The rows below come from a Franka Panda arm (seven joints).
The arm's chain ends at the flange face. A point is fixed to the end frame.
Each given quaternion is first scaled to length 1.
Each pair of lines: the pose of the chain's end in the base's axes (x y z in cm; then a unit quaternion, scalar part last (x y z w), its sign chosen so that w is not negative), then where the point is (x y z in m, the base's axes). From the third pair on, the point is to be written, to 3 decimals.
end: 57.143, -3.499, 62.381, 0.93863, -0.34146, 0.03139, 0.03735
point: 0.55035 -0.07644 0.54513
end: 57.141, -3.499, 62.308, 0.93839, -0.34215, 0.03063, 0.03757
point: 0.55014 -0.07639 0.54442
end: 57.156, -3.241, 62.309, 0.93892, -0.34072, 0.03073, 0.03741
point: 0.550 -0.074 0.544
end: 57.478, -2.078, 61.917, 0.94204, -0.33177, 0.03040, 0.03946
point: 0.554 -0.063 0.541
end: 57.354, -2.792, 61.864, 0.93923, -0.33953, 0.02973, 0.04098
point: 0.552 -0.070 0.540
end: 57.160, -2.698, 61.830, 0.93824, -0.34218, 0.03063, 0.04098
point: 0.550 -0.069 0.540
